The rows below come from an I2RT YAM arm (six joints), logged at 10 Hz.
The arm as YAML. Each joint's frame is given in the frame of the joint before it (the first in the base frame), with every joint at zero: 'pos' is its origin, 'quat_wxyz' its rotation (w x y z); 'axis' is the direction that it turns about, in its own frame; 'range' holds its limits. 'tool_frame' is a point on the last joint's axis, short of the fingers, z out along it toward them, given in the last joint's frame.
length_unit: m
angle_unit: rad
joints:
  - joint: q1
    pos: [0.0, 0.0, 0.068]
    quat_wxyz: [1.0, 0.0, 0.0, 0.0]
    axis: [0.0, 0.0, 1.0]
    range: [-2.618, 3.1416]
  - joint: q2
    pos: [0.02, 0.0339, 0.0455]
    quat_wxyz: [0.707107, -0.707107, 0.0, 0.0]
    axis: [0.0, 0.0, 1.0]
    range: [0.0, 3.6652]
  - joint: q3
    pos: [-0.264, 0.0, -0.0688]
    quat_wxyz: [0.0, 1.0, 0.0, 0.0]
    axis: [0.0, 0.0, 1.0]
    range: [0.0, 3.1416]
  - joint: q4
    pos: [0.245, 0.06, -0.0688]
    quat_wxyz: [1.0, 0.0, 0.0, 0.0]
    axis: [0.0, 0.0, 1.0]
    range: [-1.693, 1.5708]
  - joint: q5
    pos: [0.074, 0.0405, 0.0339]
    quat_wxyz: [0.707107, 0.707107, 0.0, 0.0]
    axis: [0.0, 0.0, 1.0]
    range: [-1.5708, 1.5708]
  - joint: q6
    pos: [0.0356, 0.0, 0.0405]
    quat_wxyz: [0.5, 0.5, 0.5, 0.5]
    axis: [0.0, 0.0, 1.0]
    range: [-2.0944, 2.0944]
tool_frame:
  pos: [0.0, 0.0, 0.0]
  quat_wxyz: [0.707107, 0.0, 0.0, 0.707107]
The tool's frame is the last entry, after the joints.
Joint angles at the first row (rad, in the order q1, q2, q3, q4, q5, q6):
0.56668 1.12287 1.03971 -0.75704 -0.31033 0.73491
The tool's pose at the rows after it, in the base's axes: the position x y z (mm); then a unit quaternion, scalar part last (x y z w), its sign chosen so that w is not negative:
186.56 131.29 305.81 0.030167 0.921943 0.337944 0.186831
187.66 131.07 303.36 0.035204 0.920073 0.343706 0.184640
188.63 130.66 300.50 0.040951 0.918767 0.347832 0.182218
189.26 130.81 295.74 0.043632 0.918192 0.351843 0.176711
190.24 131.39 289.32 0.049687 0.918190 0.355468 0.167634
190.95 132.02 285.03 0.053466 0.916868 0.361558 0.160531
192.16 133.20 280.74 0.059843 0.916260 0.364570 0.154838
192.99 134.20 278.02 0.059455 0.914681 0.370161 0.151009
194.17 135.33 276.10 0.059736 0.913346 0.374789 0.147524
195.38 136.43 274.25 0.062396 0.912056 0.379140 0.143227
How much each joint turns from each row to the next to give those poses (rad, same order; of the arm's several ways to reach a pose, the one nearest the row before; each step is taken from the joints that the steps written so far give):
-0.00384 0.00001 -0.02098 0.02594 -0.01833 0.02096
-0.00495 -0.00001 -0.01182 0.01754 -0.01068 0.01145
-0.00493 -0.00001 -0.01260 0.01565 -0.00798 0.01147
-0.00266 0.00154 -0.01791 0.01716 -0.01220 0.00764
-0.00195 0.00535 -0.02099 0.01909 -0.01300 0.01485
-0.00150 0.00340 -0.01566 0.01868 -0.01563 0.01298
0.00076 0.00689 -0.01297 0.01833 -0.00610 0.01679
-0.00002 0.00420 -0.00992 0.01755 -0.01299 0.00532
0.00001 0.00609 -0.00535 0.01411 -0.01067 0.00573
0.00000 0.00647 -0.00456 0.01294 -0.00954 0.01030

